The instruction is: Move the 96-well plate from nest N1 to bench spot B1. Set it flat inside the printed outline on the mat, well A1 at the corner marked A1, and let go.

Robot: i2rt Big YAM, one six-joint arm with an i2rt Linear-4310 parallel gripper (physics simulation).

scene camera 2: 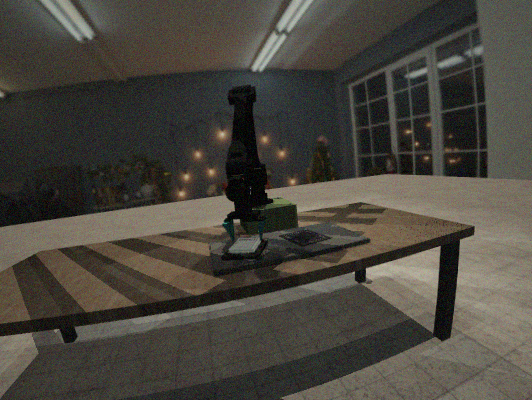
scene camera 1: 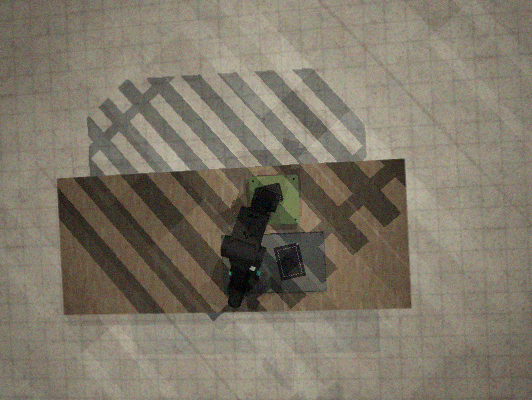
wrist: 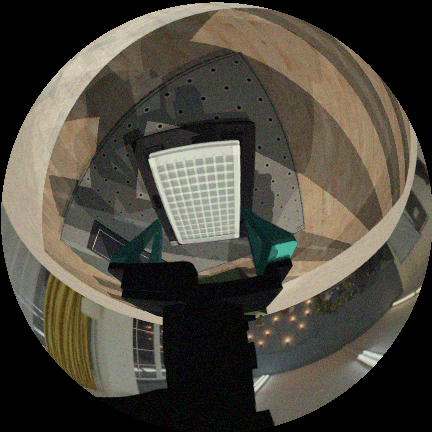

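Seen in the pictures: gripper, fingertip midpoint: (scene camera 2: 247,240) (wrist: 199,216); arm's base at its link origin: (scene camera 2: 259,203) (scene camera 1: 269,194).
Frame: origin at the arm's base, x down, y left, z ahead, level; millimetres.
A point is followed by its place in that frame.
The white 96-well plate (scene camera 2: 245,245) @(x 70, y -213, z 356 mm) (wrist: 202,195) @(x 72, y -214, z 345 mm) lies flat in the dark nest N1 (scene camera 2: 242,257) @(x 88, y -246, z 410 mm) (wrist: 247,160) @(x 83, y -272, z 340 mm); in the overhead view the arm hides most of it. My gripper (scene camera 1: 244,273) @(x 64, y -196, z 331 mm) (scene camera 2: 246,237) @(x 64, y -196, z 331 mm) (wrist: 199,216) @(x 64, y -196, z 331 mm) is open, its teal fingers at either side of the plate's arm-side end and holding nothing. Whether the fingertips touch the plate or how far down they reach is hard to tell. The dark mat of spot B1 (scene camera 1: 290,261) @(x 92, y 23, z 352 mm) (scene camera 2: 305,236) @(x 93, y 24, z 354 mm) (wrist: 101,242) @(x 93, y 13, z 405 mm), with a thin printed outline, lies beside the nest. Its A1 mark is too small to read.
Nest and dark mat sit on a grey perforated board (scene camera 1: 317,250) @(x 95, y 169, z 328 mm) (scene camera 2: 350,233) @(x 93, y 160, z 449 mm) (wrist: 225,75) @(x 95, y -315, z 425 mm) on the wooden table (scene camera 1: 370,270) @(x 108, y 405, z 487 mm) (scene camera 2: 410,225) @(x 108, y 424, z 521 mm). A green block (scene camera 1: 290,212) @(x 2, y 77, z 104 mm) (scene camera 2: 282,215) @(x 45, y 41, z 154 mm) stands at the arm's base. Striped shadows cross the table and board.
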